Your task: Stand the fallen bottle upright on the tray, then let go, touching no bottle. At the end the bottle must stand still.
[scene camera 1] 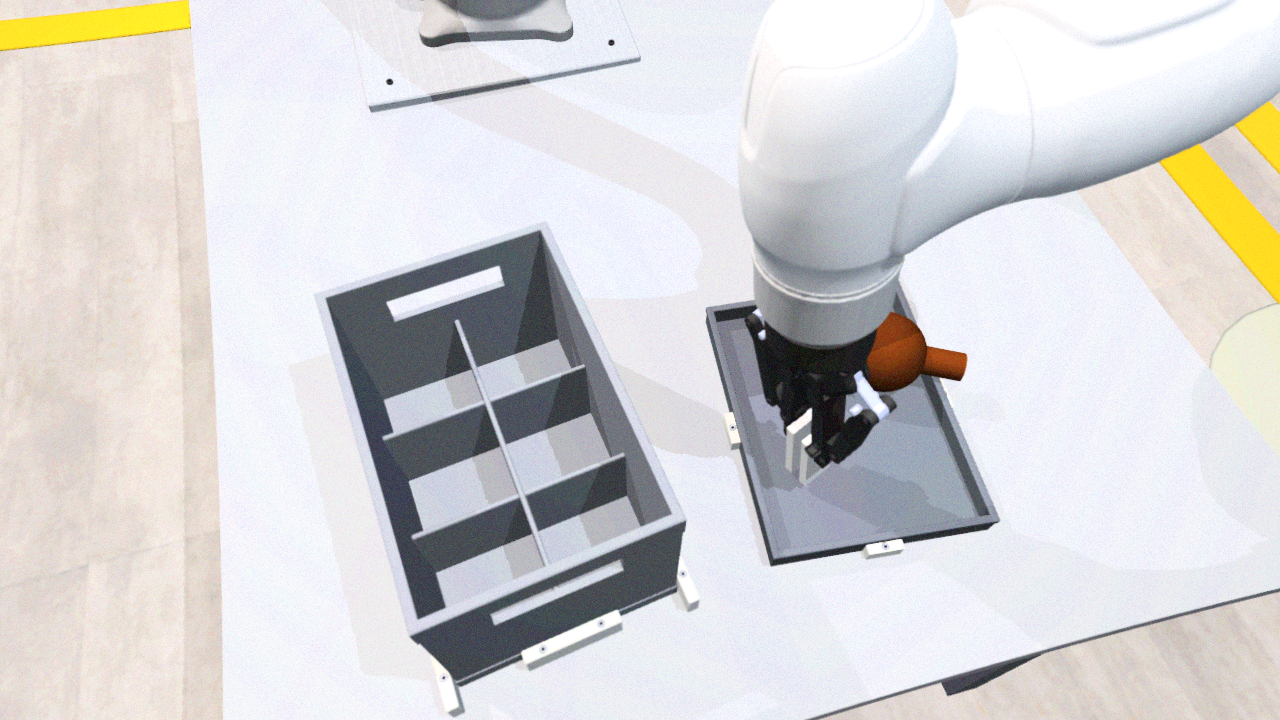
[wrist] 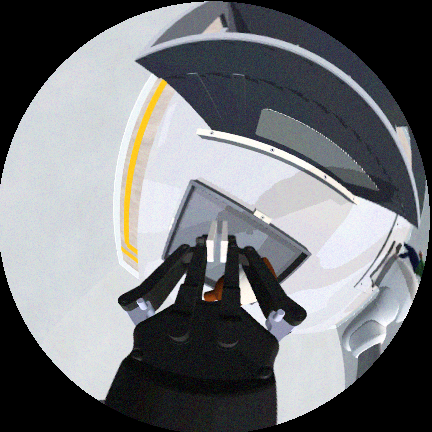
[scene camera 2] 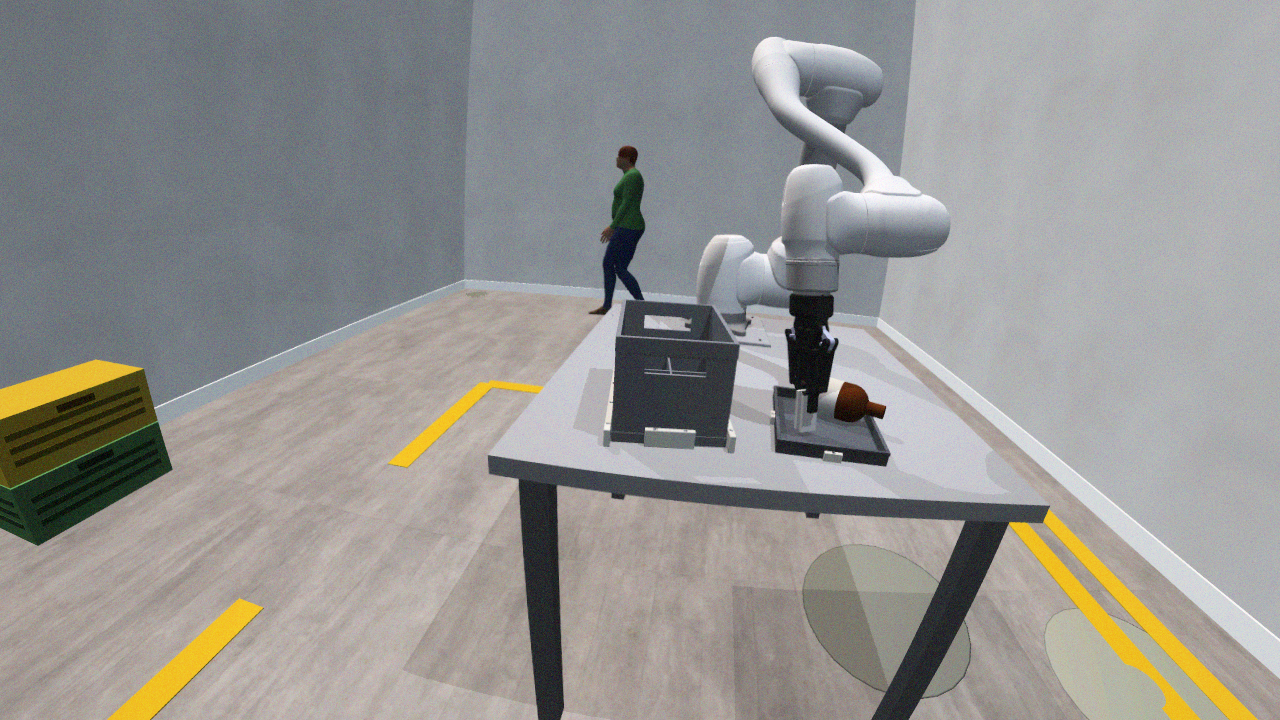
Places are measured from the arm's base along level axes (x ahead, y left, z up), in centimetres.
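Pixels of known places: gripper, fingertip midpoint: [scene camera 1: 807, 466] [wrist: 219, 228] [scene camera 2: 804, 429].
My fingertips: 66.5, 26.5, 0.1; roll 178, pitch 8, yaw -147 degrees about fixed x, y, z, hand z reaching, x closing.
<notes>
Ahead of a thing's pixels: the offset from my fingertips to its top centre, as dx, dy, dz. Level surfaces: height alone.
The fallen bottle @(-9.7, +7.6, +6.5) [scene camera 1: 897, 351] [scene camera 2: 851, 402] [wrist: 246, 290] is brown with a white label. It lies on its side across the back part of the grey tray [scene camera 1: 930, 465] [scene camera 2: 827, 442] [wrist: 200, 215], with its neck sticking out past the tray's right rim in scene camera 1. My gripper [scene camera 1: 802, 452] [scene camera 2: 806, 414] [wrist: 219, 228] points down with its pale pads low over the tray, on the front side of the bottle. The fingers are shut with a narrow gap and nothing between them. The arm and fingers hide part of the bottle, so I cannot tell whether they touch it.
A tall grey crate @(-0.8, -25.7, +16.1) [scene camera 1: 546, 231] [scene camera 2: 675, 402] [wrist: 320, 107] with dividers stands beside the tray, on its left in both scene views. Small white blocks border the crate and tray on the table @(dz -1.4) [scene camera 1: 313, 179]. A person [scene camera 2: 628, 201] stands beyond the table.
</notes>
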